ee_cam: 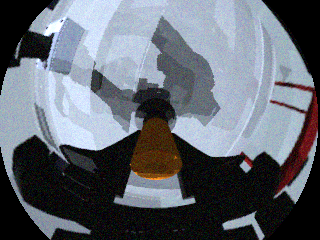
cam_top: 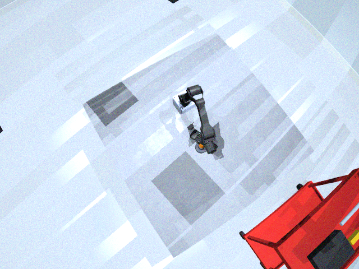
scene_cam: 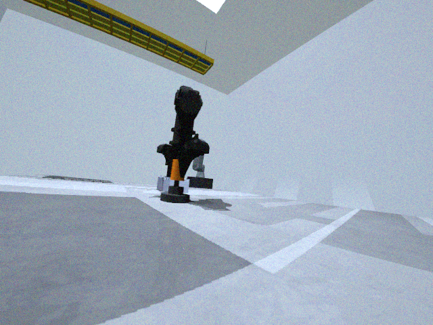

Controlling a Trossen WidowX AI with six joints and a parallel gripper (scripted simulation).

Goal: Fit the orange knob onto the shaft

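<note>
Now: gripper tip 2 cm below the orange knob. From my gripper tip the other things lie so: dark pedestal 4 cm below.
</note>
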